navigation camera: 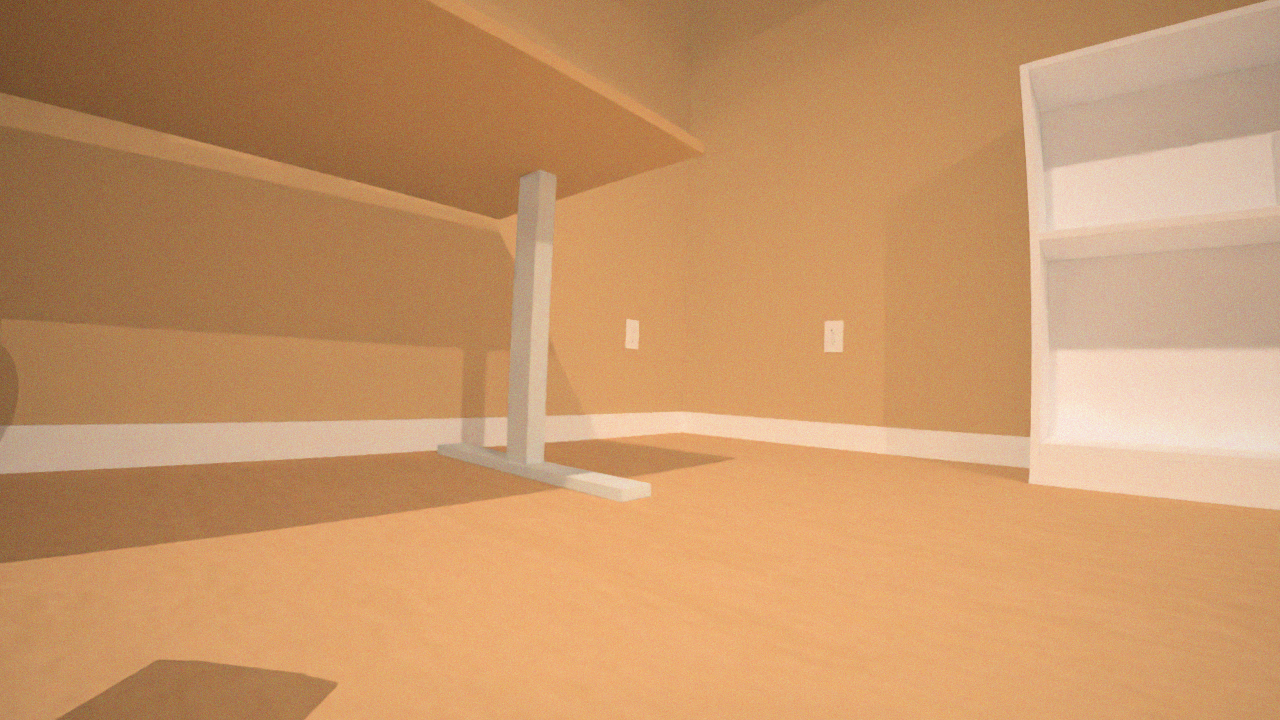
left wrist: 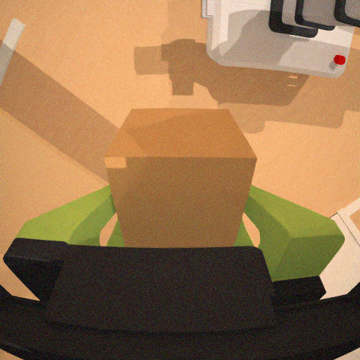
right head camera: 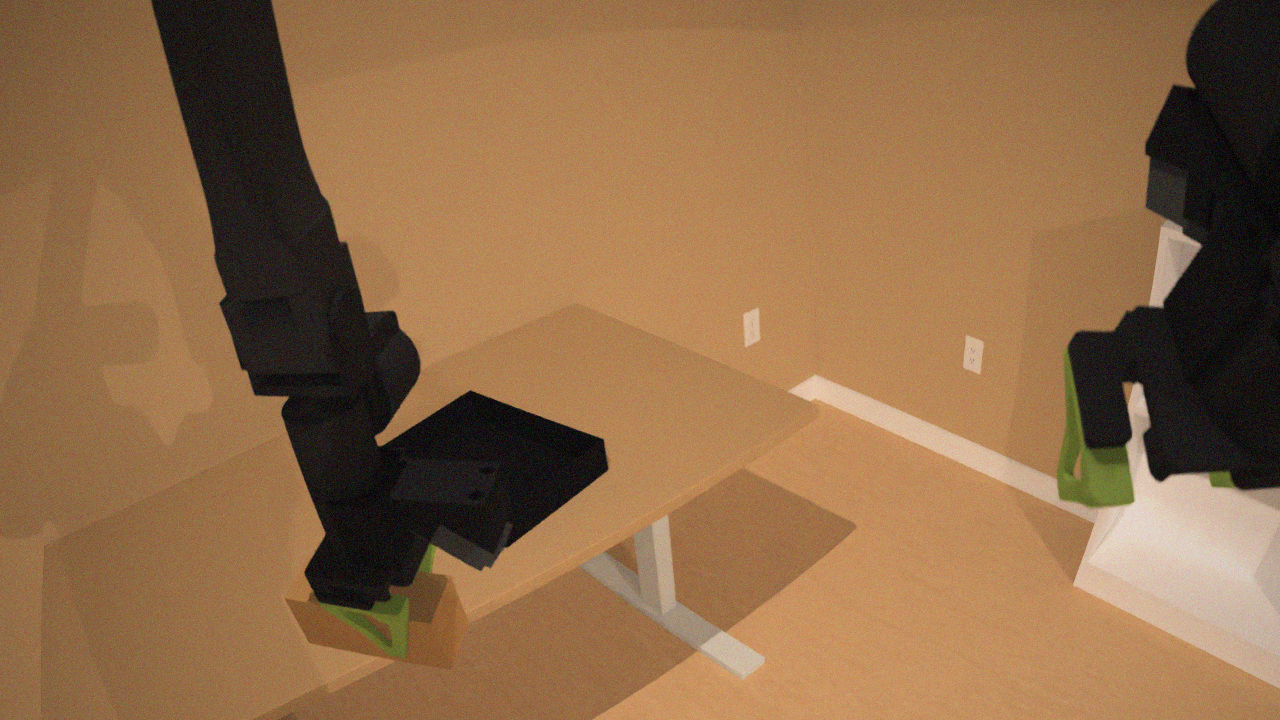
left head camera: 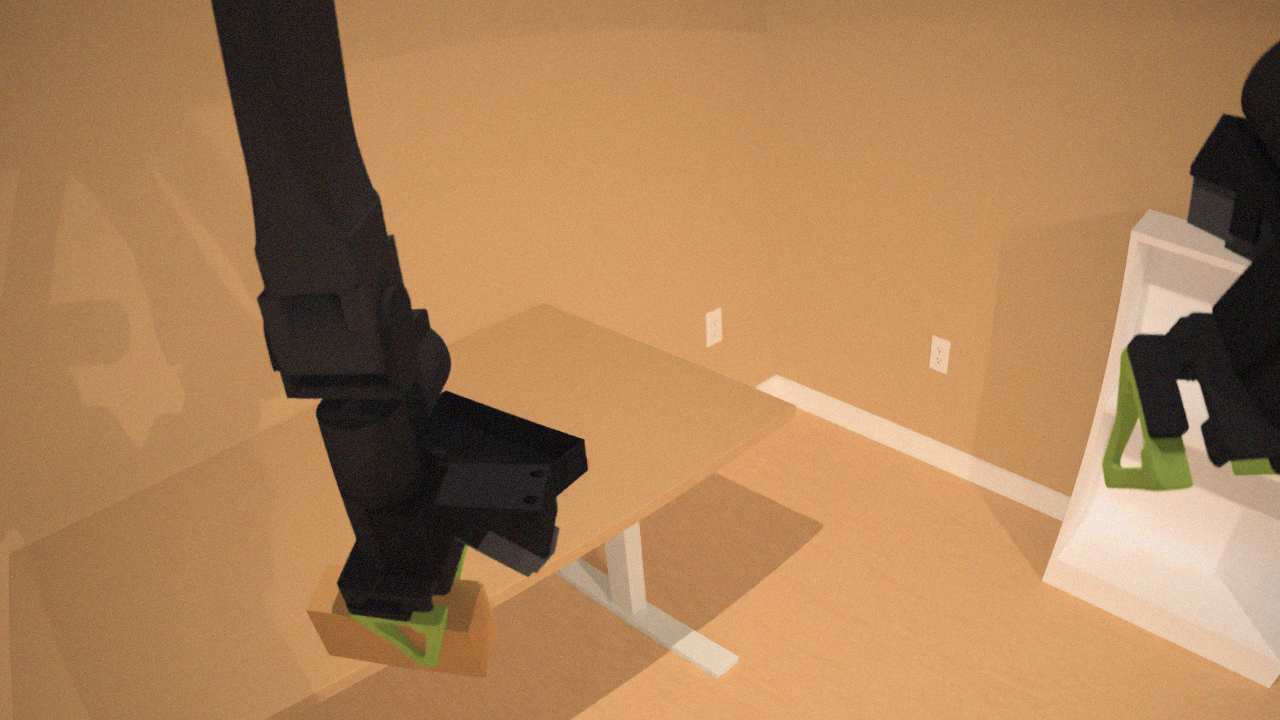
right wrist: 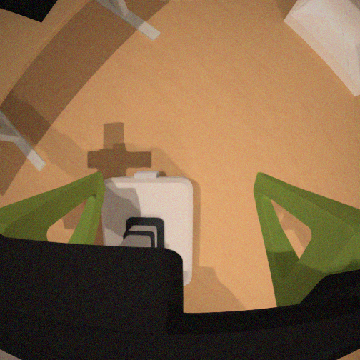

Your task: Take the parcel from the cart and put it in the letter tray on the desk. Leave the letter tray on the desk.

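Note:
The parcel, a brown box, is held in my left gripper, which is shut on it. In the head views it overlaps the desk's near edge; its height above the desk is hard to tell. The black letter tray sits on the desk, beyond and right of the parcel, partly hidden by the left arm. A black corner of the tray shows in the right wrist view. My right gripper is open and empty, at the right. The cart does not show.
A white shelf unit stands at the right, behind the right gripper in the head views. A grey desk leg stands beneath the desk. The robot's white base is below the arms.

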